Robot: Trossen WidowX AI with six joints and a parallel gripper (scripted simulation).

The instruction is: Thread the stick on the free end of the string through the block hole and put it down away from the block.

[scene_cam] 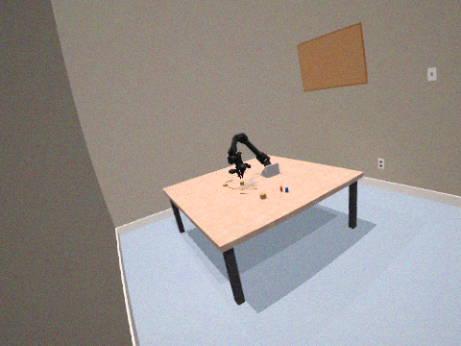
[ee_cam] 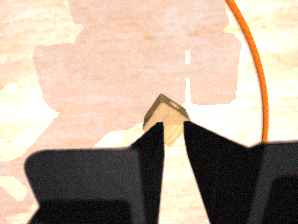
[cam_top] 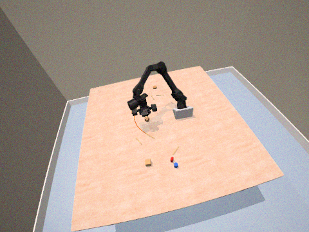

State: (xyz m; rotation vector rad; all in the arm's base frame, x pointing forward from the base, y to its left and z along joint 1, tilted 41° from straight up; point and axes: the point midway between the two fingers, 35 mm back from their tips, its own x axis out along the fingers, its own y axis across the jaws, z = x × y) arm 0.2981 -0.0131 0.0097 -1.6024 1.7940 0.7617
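My gripper tip is now 1 cm short of the thin wooden stick, 13 cm to the right of it and 6 cm above it. Round my gripper tip: red object: 9 cm behind, 38 cm to the left, 4 cm below; then blue object: 10 cm behind, 42 cm to the left, 4 cm below.
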